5 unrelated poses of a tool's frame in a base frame.
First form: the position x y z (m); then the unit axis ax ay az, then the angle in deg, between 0 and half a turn.
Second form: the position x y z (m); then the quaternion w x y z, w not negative. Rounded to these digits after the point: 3 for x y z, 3 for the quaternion.
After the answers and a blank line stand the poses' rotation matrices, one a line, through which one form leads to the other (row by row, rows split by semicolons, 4 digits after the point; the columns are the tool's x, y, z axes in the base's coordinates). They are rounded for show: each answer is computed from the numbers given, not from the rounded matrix.
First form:
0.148 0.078 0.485 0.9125 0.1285 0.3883 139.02
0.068 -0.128 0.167 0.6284 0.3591 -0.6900 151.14
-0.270 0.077 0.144 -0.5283 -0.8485 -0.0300 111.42
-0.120 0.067 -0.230 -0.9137 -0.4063 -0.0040 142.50
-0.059 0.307 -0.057 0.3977 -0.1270 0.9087 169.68
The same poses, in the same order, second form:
0.148 0.078 0.485 0.350 0.855 0.120 0.364
0.068 -0.128 0.167 0.249 0.609 0.348 -0.668
-0.270 0.077 0.144 0.563 -0.436 -0.701 -0.025
-0.120 0.067 -0.230 0.321 -0.865 -0.385 -0.004
-0.059 0.307 -0.057 0.090 0.396 -0.126 0.905

0.7064 -0.0489 0.7061; 0.4604 -0.7260 -0.5109; 0.5376 0.6860 -0.4903
-0.1350 0.7564 -0.6401; 0.0903 -0.6339 -0.7681; -0.9867 -0.1615 0.0173
0.0158 0.6399 -0.7683; 0.5841 0.6177 0.5266; 0.8115 -0.4571 -0.3640
0.7039 0.6682 -0.2408; 0.6634 -0.4973 0.5592; 0.2539 -0.5533 -0.7933
-0.6701 -0.2630 0.6942; 0.0626 -0.9518 -0.3002; 0.7397 -0.1577 0.6542

